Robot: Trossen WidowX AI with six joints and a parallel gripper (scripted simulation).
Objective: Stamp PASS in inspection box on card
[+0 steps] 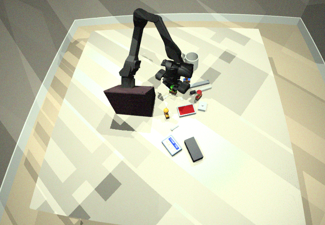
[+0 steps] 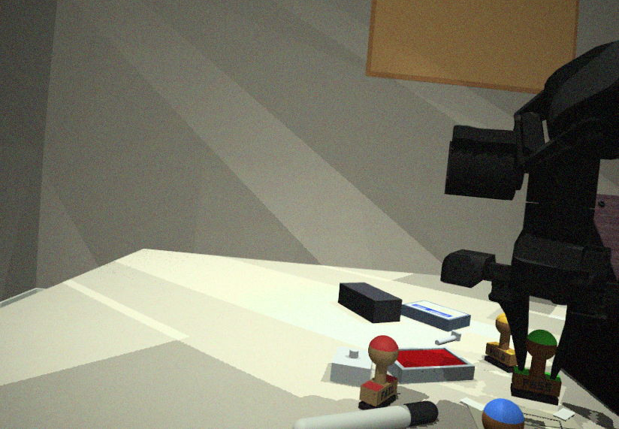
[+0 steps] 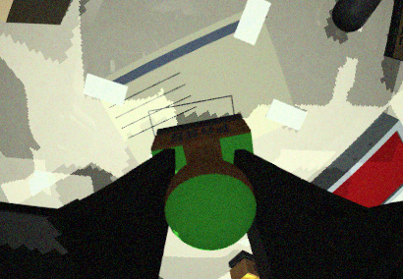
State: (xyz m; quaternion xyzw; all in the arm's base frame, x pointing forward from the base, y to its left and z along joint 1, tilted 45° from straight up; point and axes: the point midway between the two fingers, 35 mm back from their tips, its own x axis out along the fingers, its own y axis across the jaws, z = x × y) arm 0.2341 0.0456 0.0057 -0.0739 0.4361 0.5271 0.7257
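Right now the white card is 10 mm ahead of my gripper tip, 10 mm to the left of it and 50 mm below it. Also, from my gripper tip: green-knobbed stamp right at my gripper tip; cardboard cube 20 mm behind, 130 mm to the left, 20 mm below; blue-knobbed stamp 80 mm ahead, 100 mm to the left, 30 mm below.
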